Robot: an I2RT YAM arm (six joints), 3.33 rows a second.
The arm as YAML. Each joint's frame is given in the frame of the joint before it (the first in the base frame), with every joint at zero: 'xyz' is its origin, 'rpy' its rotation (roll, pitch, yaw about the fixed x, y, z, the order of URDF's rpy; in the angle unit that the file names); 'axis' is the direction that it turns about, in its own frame. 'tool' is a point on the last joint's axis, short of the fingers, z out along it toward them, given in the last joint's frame.
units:
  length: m
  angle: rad
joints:
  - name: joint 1
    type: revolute
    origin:
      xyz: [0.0, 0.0, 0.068]
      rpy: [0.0, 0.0, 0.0]
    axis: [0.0, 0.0, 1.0]
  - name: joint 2
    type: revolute
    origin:
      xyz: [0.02, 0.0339, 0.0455]
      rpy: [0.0, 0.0, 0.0]
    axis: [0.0, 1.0, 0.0]
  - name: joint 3
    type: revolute
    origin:
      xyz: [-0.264, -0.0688, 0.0]
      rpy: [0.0, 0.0, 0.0]
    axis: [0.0, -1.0, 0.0]
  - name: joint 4
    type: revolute
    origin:
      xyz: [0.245, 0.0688, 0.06]
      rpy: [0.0, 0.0, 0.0]
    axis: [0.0, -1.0, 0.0]
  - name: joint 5
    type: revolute
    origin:
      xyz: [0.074, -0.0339, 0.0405]
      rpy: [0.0, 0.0, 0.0]
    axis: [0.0, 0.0, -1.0]
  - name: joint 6
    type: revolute
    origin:
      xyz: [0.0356, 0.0, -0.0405]
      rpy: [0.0, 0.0, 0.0]
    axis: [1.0, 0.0, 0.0]
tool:
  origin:
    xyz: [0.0, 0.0, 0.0]
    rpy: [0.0, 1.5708, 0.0]
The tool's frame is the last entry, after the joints.
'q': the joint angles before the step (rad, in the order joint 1, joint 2, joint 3, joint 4, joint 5, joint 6). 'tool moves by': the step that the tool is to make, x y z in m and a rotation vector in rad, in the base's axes. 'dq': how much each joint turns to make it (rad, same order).
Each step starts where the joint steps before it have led.
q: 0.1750, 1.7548, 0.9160, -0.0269, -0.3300, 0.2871
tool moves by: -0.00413, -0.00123, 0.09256, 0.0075, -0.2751, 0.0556
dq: -0.0030, -0.2094, 0.0926, -0.0539, -0.0161, -0.0731
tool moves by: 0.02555, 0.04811, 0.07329, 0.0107, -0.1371, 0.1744
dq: 0.1100, 0.0769, 0.3298, -0.1370, -0.0438, -0.0552
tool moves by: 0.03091, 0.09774, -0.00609, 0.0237, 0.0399, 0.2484
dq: 0.1873, 0.2698, 0.3059, -0.0637, -0.0712, 0.0019
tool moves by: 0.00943, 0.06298, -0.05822, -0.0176, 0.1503, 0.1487
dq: 0.1021, 0.2132, 0.1157, -0.0291, -0.0720, 0.0263
